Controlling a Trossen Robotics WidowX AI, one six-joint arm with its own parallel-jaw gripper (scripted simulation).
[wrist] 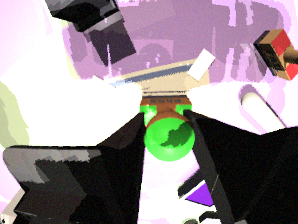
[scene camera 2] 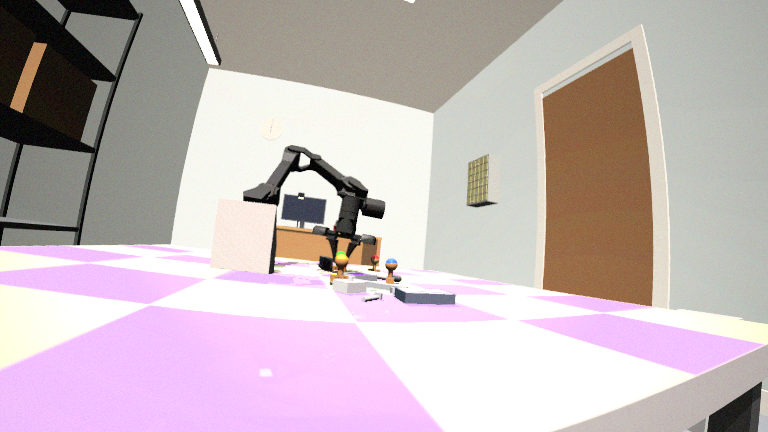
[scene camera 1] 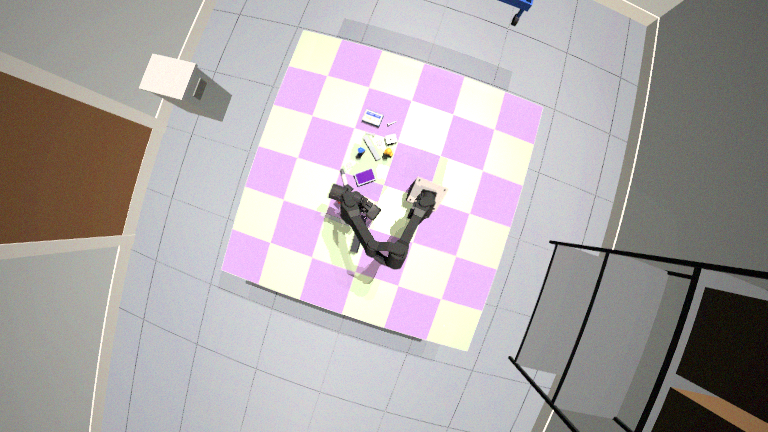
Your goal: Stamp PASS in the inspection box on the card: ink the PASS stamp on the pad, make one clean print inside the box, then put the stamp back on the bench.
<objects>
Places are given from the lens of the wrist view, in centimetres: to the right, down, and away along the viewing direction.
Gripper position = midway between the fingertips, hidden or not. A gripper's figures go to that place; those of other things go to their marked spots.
my gripper (wrist: 163,116): 1, 0, 10
green-knobbed stamp (wrist: 169,136): 1, 1, 7
white marker (wrist: 256,107): 9, 0, 11
The marked spots on the green-knobbed stamp and the white marker are 9 cm apart.
</objects>
